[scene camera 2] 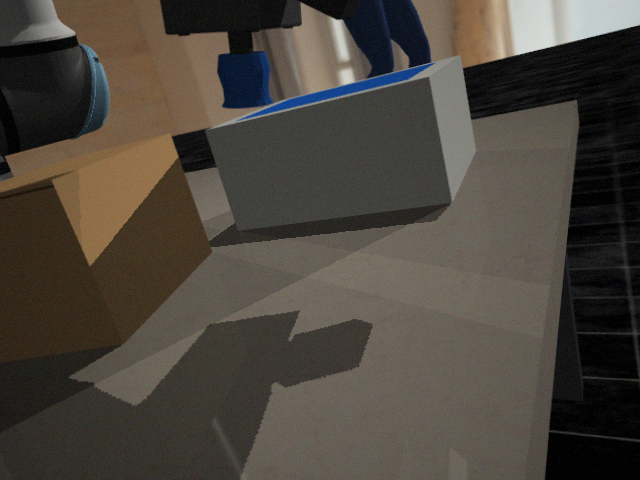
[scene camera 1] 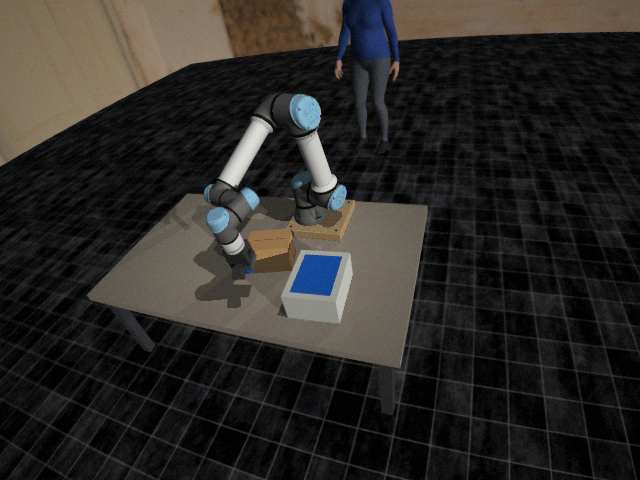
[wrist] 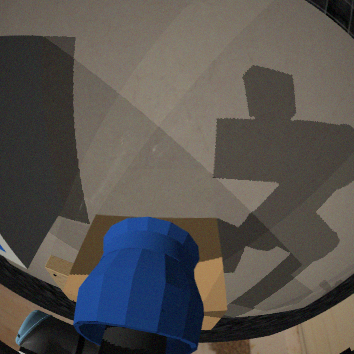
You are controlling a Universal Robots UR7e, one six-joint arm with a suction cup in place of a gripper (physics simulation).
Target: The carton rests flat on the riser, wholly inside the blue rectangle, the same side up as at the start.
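Frame: origin at the arm's base, x down, y back, z left, level; millimetres.
Where they show: end effector, tool point: [scene camera 2: 247, 103] [scene camera 1: 249, 270] [wrist: 149, 256]; arm's base, origin of the base link: [scene camera 1: 310, 216].
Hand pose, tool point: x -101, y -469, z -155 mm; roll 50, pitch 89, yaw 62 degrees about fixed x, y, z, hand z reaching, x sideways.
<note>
Things, the pixels of their top centre, and the offset from my tool point. Level surfaces: height alone.
- brown carton, middle of its top: [scene camera 2: 57, 168] [wrist: 146, 320] [scene camera 1: 267, 239] dx +13, dy +197, dz +23 mm
- white riser, middle of its top: [scene camera 2: 338, 91] [scene camera 1: 316, 273] dx +23, dy -4, dz +260 mm
- blue rectangle, middle of its top: [scene camera 2: 338, 91] [scene camera 1: 316, 273] dx +23, dy -4, dz +260 mm
- grey table, its level: dx +143 mm
A brown carton [scene camera 1: 273, 264] [scene camera 2: 46, 258] [wrist: 212, 285] stands upright on the table, apart from the riser. The white riser [scene camera 1: 312, 310] [scene camera 2: 336, 155] [wrist: 15, 258] has a blue rectangle [scene camera 1: 316, 273] [scene camera 2: 336, 94] on top, with no carton on it. My blue suction cup [scene camera 1: 249, 270] [scene camera 2: 247, 102] [wrist: 150, 232] is shut and holds nothing. In scene camera 2 it hangs in the air, with background showing under its mouth. In scene camera 1 it is at the carton's left side in the picture. In the wrist view the cup hides part of the carton.
The wooden base board [scene camera 1: 330, 229] under the arm is behind the carton in scene camera 1. The grey table [scene camera 1: 170, 279] [scene camera 2: 439, 361] carries the arm's shadow. A person in a blue top [scene camera 1: 368, 36] stands on the floor beyond the table.
</note>
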